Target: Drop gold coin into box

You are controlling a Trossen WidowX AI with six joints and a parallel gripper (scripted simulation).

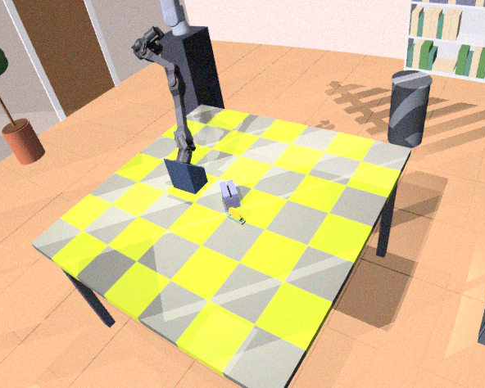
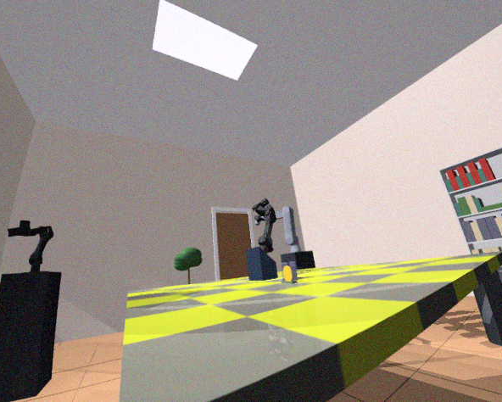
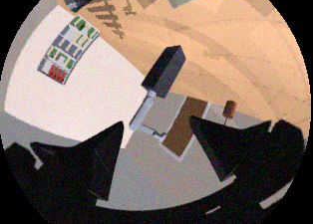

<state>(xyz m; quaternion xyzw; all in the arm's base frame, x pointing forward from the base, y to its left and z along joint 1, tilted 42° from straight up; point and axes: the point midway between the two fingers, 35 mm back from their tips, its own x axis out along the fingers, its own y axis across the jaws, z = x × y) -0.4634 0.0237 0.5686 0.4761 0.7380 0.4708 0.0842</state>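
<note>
My gripper tip is 85 cm short of the gold coin, 51 cm to the left of it and 45 cm above it.
</note>
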